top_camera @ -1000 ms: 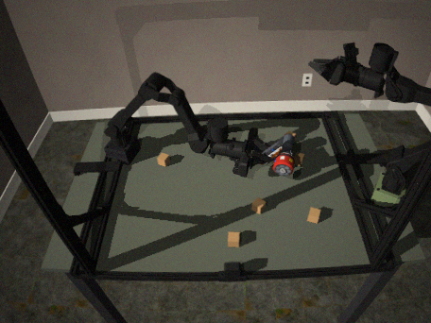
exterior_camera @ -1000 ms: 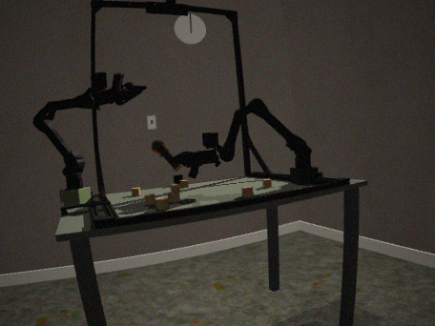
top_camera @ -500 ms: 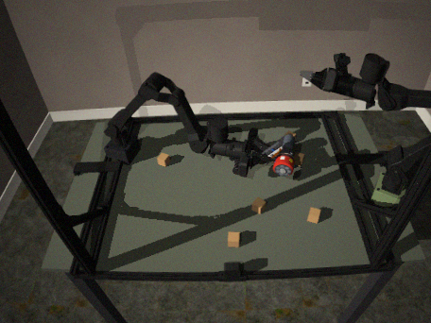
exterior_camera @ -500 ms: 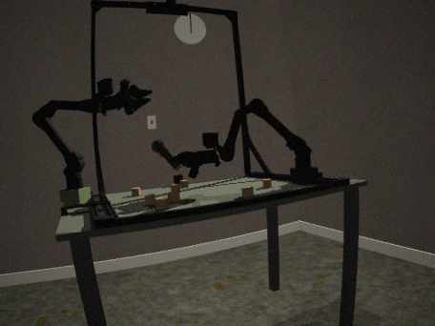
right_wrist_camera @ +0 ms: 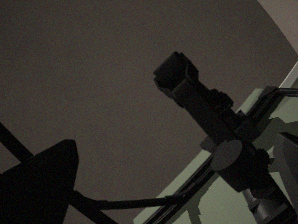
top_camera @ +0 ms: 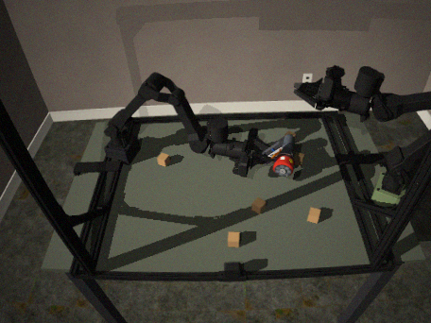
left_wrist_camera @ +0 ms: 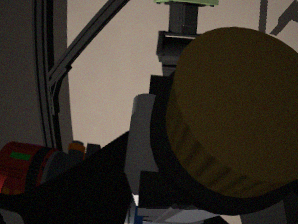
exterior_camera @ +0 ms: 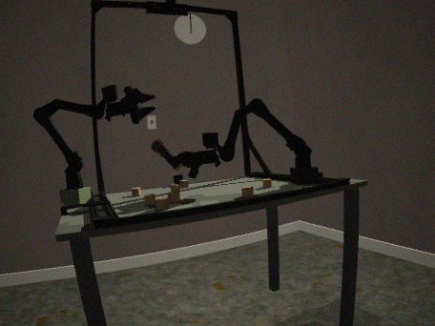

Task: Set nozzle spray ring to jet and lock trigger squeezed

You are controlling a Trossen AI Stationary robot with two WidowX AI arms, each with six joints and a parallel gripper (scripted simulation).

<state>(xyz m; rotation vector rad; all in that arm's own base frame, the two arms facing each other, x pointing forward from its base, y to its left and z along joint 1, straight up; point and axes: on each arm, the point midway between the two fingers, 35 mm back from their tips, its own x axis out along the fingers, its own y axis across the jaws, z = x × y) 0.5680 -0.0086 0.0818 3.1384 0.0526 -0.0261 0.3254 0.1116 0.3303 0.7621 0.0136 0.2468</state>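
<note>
Right now my right hand is 18 cm above the red spray ring, 12 cm past it and 3 cm to the right of it.
</note>
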